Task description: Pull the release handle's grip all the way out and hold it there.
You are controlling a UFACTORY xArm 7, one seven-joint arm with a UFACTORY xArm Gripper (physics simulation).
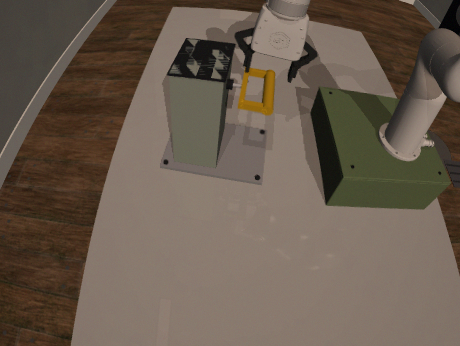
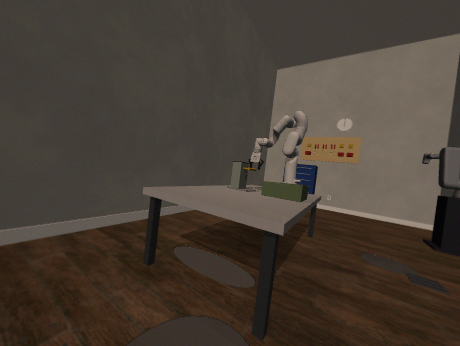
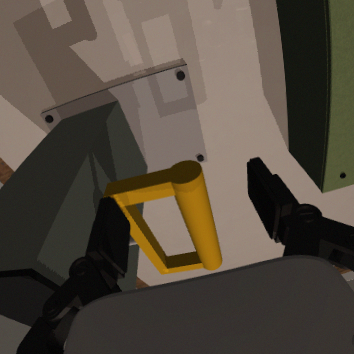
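Observation:
The yellow release handle [image 1: 269,94] [image 2: 249,169] [image 3: 201,225] is a rectangular frame with a thick round grip bar on its outer side. A short thin rod [image 1: 236,85] joins it to the upper side of the grey-green post [image 1: 197,122] [image 2: 238,175] [image 3: 60,175]. My gripper [image 1: 269,75] [image 2: 256,166] [image 3: 182,193] is wide open around the far end of the handle. One finger is close to the frame's inner bar, between the post and the grip; the other is out beyond the grip. I cannot tell whether the inner finger touches the frame. Nothing is held.
The post stands on a grey base plate [image 1: 240,160] [image 3: 165,135] with dark bolts. A green block [image 1: 385,150] [image 2: 285,191] [image 3: 342,100] carries the arm's base, on the far side of the handle from the post. Both stand on the pale table [image 1: 200,260] [image 2: 210,200].

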